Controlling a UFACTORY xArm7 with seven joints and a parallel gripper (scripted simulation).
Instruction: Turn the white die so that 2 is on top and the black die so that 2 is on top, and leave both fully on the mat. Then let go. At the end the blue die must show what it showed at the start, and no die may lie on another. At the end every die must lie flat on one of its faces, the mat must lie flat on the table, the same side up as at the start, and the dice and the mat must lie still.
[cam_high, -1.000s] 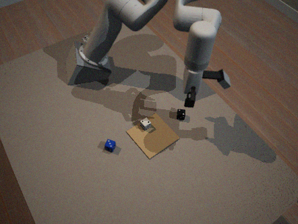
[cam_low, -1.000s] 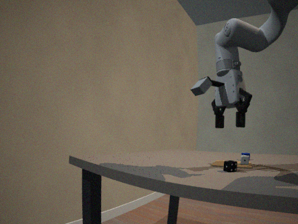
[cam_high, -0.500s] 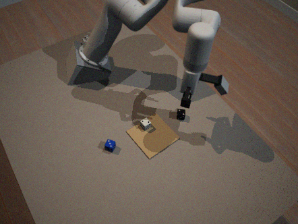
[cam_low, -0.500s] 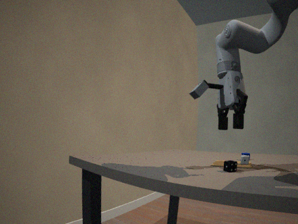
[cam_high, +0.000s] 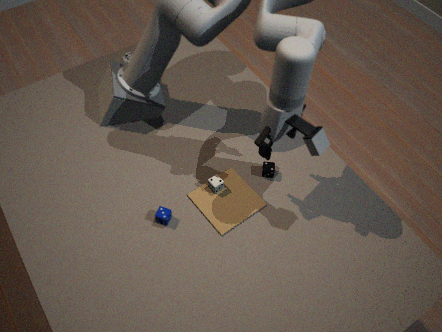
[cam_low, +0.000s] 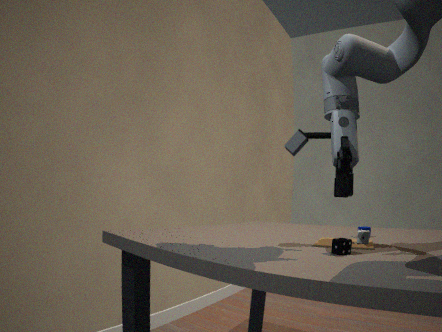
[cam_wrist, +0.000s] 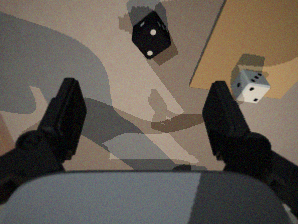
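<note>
Now: the black die 110 mm below my hand and 10 mm to the right of it. From my hand the other things lie so: blue die 300 mm to the right, 110 mm below, 60 mm behind; then white die 140 mm to the right, 100 mm below, 50 mm behind; then tan mat 140 mm to the right, 120 mm below, 10 mm behind.
</note>
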